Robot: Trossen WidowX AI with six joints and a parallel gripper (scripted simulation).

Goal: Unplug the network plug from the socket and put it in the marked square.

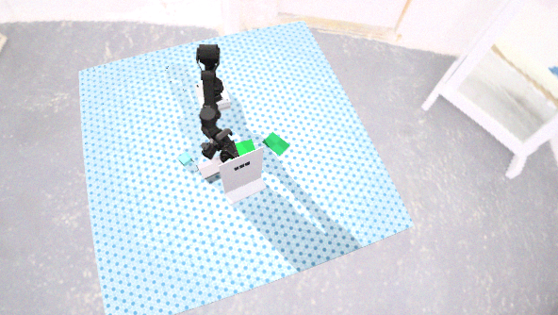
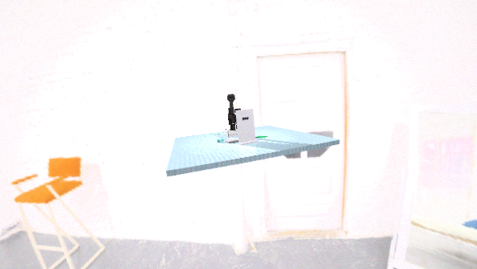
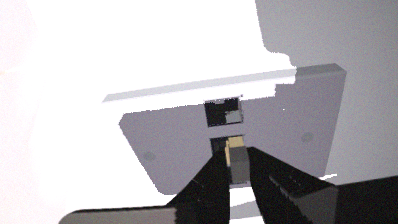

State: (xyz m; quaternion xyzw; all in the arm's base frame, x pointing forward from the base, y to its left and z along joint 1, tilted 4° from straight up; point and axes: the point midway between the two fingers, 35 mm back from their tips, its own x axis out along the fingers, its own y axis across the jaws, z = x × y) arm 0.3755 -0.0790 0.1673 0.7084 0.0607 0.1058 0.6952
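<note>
My gripper tip is 21 cm above the green square, 12 cm past it and 7 cm to the right of it. Also, from my gripper tip: network plug (1 cm ahead); then upright panel (8 cm below, 3 cm ahead); then flat white piece (20 cm below, 12 cm behind, 8 cm to the right).
</note>
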